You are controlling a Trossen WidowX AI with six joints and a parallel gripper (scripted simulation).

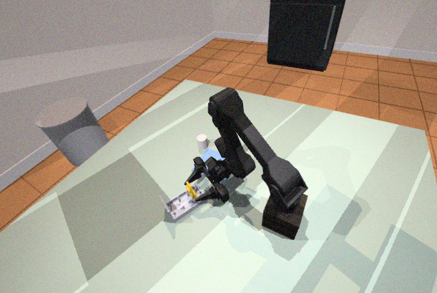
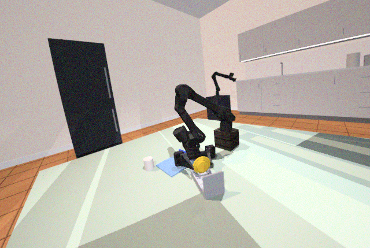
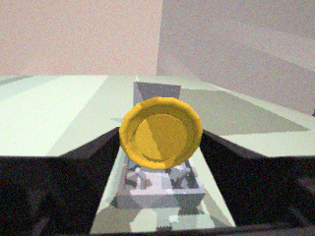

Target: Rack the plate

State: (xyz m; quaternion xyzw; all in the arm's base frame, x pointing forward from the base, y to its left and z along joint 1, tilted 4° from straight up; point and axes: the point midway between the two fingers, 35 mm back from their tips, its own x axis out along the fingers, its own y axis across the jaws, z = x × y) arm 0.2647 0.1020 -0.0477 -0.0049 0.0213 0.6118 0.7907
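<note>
Right now the dish rack is 1 cm ahead of my gripper tip, 2 cm to the left of it and 3 cm below it. Round my gripper tip: yellow plate (1 cm to the right); blue spoon (5 cm behind, 24 cm to the right, 5 cm below); blue mat (4 cm ahead, 17 cm to the right, 5 cm below).
</note>
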